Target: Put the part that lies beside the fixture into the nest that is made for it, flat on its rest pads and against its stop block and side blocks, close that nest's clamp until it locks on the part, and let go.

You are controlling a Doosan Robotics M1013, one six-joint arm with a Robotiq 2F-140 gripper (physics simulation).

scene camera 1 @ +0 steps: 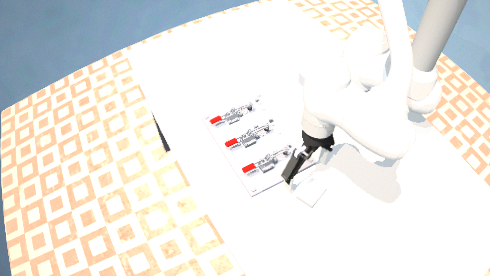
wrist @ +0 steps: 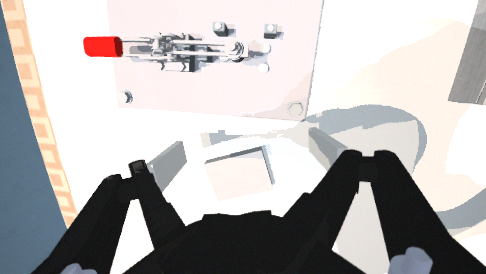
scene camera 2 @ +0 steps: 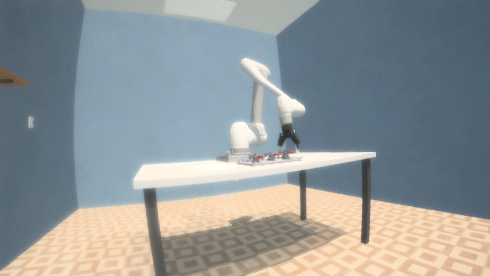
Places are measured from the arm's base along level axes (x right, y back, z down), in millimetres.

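Pixels of known places: gripper, fingertip midpoint: point(scene camera 1: 305, 174) point(wrist: 245, 145) point(scene camera 2: 289, 154); arm's base, link origin: point(scene camera 2: 239, 155).
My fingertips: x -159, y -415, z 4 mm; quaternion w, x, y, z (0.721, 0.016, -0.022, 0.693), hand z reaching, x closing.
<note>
For each thing: its top centre in the pictures, then the offset to it from my fingertips. "spot": a spot on its surface instead. Level surfaces: height alone.
- part, top centre: point(wrist: 238, 177) point(scene camera 1: 312, 191) dx -52, dy -15, dz +19 mm
- fixture plate, top centre: point(scene camera 1: 256, 138) point(scene camera 2: 268, 160) dx +209, dy -23, dz +19 mm
- nearest clamp, surface spot: point(wrist: 175, 47) spot: dx +108, dy -65, dz +3 mm
- white table, surface height: dz +34 mm
The part point(scene camera 1: 311, 194) point(wrist: 240, 174) is a pale, flat, square-looking piece on the table beside the fixture's near corner. My gripper point(scene camera 1: 303, 172) point(scene camera 2: 289, 148) point(wrist: 245, 145) is wide open and low over the part; in the wrist view the part shows between the two finger pads, with space on both sides. The fixture plate point(scene camera 1: 246, 183) point(wrist: 210, 95) carries three clamps with red handles point(scene camera 1: 215, 120) point(scene camera 1: 231, 143) point(scene camera 1: 248, 168). In the wrist view the nearest clamp point(wrist: 175, 47) reaches toward round rest pads point(wrist: 263, 68) and small dark blocks point(wrist: 220, 27) point(wrist: 270, 30). No part shows in that nest.
The white table point(scene camera 1: 190, 100) point(scene camera 2: 200, 174) bears the fixture and the arm. The arm's grey base block point(wrist: 467, 65) is at the right edge of the wrist view. Bolt heads point(wrist: 295, 108) point(wrist: 126, 96) stand at the fixture plate's corners. The arm's shadow falls beside the part.
</note>
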